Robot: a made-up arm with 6 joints. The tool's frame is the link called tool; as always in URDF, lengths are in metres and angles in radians. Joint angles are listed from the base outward. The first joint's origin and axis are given. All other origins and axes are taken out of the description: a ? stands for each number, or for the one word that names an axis. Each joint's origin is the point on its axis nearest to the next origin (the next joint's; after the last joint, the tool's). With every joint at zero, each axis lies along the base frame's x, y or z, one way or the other. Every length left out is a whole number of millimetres.
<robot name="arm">
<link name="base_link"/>
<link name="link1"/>
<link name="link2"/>
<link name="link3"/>
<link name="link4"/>
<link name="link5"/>
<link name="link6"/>
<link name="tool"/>
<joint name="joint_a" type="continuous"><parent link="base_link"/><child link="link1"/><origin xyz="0 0.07 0.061" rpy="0 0 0"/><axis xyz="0 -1 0"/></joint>
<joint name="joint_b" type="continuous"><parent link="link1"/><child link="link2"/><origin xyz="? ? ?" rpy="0 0 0"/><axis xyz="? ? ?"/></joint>
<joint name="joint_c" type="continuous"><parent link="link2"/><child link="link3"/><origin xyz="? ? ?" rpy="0 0 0"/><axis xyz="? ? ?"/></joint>
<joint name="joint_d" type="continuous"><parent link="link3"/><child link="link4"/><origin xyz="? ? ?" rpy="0 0 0"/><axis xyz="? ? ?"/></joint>
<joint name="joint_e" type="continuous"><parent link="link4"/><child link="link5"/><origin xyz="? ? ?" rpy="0 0 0"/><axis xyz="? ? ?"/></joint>
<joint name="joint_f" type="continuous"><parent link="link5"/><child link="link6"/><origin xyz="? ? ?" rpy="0 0 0"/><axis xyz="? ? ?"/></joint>
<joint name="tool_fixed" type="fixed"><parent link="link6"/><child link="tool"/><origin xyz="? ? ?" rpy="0 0 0"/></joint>
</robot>
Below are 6 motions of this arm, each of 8 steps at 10 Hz.
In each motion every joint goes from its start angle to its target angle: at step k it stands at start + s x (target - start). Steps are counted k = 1, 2, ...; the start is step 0. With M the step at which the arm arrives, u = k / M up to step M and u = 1 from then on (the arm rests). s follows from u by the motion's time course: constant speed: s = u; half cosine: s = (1 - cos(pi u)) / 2; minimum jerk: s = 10 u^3 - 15 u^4 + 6 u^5.
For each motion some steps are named. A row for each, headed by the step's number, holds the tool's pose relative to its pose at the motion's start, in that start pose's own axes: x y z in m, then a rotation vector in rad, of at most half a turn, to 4 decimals.
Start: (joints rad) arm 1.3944 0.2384 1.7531 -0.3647 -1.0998 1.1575
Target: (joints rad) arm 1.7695 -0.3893 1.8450 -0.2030 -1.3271 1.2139
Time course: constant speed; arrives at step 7
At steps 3, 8:
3: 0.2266 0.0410 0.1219 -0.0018 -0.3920 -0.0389
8: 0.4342 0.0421 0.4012 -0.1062 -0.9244 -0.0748

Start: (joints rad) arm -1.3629 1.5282 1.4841 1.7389 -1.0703 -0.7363
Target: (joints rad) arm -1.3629 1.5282 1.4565 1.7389 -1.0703 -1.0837
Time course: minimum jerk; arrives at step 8
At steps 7, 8:
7: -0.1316 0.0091 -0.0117 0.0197 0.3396 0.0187
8: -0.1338 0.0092 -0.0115 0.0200 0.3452 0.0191

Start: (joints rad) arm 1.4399 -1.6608 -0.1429 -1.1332 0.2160 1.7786
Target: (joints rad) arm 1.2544 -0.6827 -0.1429 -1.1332 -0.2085 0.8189
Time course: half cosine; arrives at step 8
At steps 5, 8:
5: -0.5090 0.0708 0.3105 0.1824 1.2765 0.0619
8: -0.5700 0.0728 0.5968 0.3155 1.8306 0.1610

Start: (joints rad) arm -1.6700 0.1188 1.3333 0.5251 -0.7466 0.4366
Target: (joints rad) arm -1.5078 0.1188 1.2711 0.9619 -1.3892 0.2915
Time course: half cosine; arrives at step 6
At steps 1, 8:
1: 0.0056 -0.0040 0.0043 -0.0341 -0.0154 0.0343
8: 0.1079 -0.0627 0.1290 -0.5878 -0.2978 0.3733

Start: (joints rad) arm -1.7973 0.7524 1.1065 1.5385 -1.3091 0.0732
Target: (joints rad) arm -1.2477 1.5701 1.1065 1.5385 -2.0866 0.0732
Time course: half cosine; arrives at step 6
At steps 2, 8:
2: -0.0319 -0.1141 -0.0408 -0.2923 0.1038 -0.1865
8: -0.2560 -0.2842 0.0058 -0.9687 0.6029 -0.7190

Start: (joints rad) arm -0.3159 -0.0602 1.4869 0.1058 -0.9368 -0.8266
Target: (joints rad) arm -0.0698 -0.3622 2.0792 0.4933 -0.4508 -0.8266
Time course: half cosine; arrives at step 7
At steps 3, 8:
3: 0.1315 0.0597 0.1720 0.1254 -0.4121 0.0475
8: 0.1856 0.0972 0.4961 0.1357 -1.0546 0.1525

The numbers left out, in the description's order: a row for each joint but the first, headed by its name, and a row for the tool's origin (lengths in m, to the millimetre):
joint_b: xyz -0.159 0 -0.35, axis 1 0 0
joint_c: xyz 0 -0.093 0.141, axis 0 -1 0
joint_d: xyz -0.038 0 -0.288, axis 0 0 1
joint_e: xyz 0.183 0.08 0, axis 1 0 0
joint_f: xyz 0 -0.002 -0.023, axis 0 -1 0
tool: xyz 0.119 0 -0.36

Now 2 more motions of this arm.
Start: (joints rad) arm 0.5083 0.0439 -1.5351 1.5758 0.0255 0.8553
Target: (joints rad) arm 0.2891 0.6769 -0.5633 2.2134 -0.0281 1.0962
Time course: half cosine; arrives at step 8
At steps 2, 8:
2: -0.0240 0.0427 0.0153 0.0657 -0.0382 0.2100
8: -0.2242 0.1444 0.0947 0.4258 -0.3439 1.3820

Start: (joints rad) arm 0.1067 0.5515 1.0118 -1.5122 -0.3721 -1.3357
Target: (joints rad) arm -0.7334 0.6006 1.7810 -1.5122 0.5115 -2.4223
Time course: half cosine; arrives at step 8
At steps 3, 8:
3: -0.1821 0.0227 0.0216 0.1172 0.2341 0.2759
8: -0.5223 -0.1122 0.0882 -0.1816 0.5545 0.8845

